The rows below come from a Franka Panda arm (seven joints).
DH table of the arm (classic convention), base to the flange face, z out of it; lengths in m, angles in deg. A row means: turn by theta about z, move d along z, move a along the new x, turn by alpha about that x. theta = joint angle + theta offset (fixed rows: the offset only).
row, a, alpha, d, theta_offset
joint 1, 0.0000, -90.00, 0.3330, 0.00
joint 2, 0.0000, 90.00, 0.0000, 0.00
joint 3, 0.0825, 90.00, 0.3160, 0.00
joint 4, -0.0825, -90.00, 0.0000, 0.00
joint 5, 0.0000, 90.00, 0.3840, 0.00
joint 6, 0.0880, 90.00, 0.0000, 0.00
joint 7, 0.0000, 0.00, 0.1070, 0.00
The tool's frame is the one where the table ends.
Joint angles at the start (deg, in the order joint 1, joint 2, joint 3, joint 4, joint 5, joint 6, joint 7): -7.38, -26.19, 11.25, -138.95, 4.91, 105.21, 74.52
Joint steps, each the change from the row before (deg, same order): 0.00, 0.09, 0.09, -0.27, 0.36, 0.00, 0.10; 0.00, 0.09, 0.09, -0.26, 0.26, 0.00, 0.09; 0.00, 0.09, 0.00, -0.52, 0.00, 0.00, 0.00; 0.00, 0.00, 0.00, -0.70, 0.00, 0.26, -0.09; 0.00, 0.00, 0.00, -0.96, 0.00, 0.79, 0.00; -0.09, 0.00, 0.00, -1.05, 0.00, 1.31, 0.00; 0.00, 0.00, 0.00, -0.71, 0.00, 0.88, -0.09; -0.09, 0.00, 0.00, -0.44, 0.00, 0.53, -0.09; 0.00, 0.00, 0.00, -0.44, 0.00, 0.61, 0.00; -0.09, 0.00, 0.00, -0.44, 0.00, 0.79, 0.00; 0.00, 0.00, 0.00, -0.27, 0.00, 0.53, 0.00; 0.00, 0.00, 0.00, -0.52, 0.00, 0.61, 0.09
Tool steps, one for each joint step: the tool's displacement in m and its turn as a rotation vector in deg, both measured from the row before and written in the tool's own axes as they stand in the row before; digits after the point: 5 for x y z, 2 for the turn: -0.00098, 0.00010, 0.00288, -0.27, -0.39, 0.14; -0.00083, 0.00012, 0.00280, -0.29, -0.29, 0.11; 0.00021, 0.00099, 0.00490, -0.59, -0.16, 0.05; 0.00027, 0.00122, 0.00544, -0.43, -0.10, -0.02; 0.00058, 0.00093, 0.00679, -0.17, -0.02, 0.09; 0.00143, 0.00043, 0.00673, 0.25, 0.08, 0.19; 0.00053, 0.00031, 0.00455, 0.16, 0.07, -0.02; 0.00091, 0.00037, 0.00283, 0.09, 0.02, 0.04; 0.00035, 0.00014, 0.00272, 0.16, 0.06, 0.04; 0.00102, -0.00003, 0.00243, 0.34, 0.09, 0.13; 0.00028, -0.00015, 0.00142, 0.25, 0.08, 0.02; 0.00032, 0.00049, 0.00336, 0.08, 0.04, 0.14
